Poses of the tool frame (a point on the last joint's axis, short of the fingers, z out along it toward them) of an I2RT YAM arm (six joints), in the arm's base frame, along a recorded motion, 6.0 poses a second.
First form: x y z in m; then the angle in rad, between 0 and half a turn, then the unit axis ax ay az.
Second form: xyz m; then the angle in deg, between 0 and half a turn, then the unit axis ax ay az. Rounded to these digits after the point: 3 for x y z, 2 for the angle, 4 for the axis.
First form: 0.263 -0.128 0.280 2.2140 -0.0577 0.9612 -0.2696
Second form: 0.263 -0.128 0.280 126.85 -0.0577 0.9612 -0.2696
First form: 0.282 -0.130 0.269 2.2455 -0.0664 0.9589 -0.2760
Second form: 0.282 -0.130 0.269 128.66 -0.0664 0.9589 -0.2760
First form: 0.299 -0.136 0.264 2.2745 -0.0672 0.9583 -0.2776
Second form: 0.299 -0.136 0.264 130.32 -0.0672 0.9583 -0.2776
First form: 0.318 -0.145 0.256 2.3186 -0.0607 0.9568 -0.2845
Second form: 0.318 -0.145 0.256 132.85 -0.0607 0.9568 -0.2845
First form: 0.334 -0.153 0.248 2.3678 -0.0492 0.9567 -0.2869
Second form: 0.334 -0.153 0.248 135.66 -0.0492 0.9567 -0.2869
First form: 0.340 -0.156 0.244 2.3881 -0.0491 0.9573 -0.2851
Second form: 0.340 -0.156 0.244 136.83 -0.0491 0.9572 -0.2851
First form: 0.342 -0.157 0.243 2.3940 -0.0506 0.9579 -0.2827
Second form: 0.342 -0.157 0.243 137.17 -0.0506 0.9579 -0.2827
